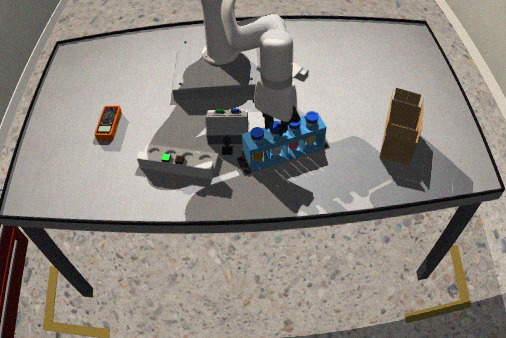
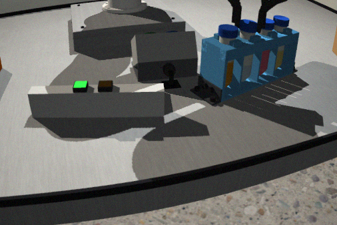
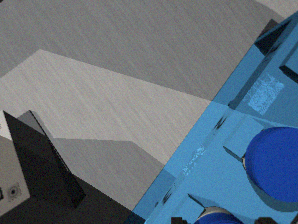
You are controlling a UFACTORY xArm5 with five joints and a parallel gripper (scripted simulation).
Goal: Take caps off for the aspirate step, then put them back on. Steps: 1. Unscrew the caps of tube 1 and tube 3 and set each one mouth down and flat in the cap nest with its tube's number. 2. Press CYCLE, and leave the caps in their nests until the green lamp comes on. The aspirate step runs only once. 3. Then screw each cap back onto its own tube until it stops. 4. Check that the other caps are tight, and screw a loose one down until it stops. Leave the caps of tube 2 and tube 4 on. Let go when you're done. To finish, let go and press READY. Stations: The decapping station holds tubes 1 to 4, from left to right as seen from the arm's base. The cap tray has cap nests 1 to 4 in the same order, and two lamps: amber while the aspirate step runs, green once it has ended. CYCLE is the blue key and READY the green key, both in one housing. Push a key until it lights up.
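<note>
My hand is 2 cm past the blue cap, 5 cm to the right of it and 2 cm above it. Round my hand: blue key: 12 cm behind, 11 cm to the right, 6 cm below; green key: 12 cm behind, 15 cm to the right, 6 cm below; grey key housing: 10 cm behind, 13 cm to the right, 8 cm below.
</note>
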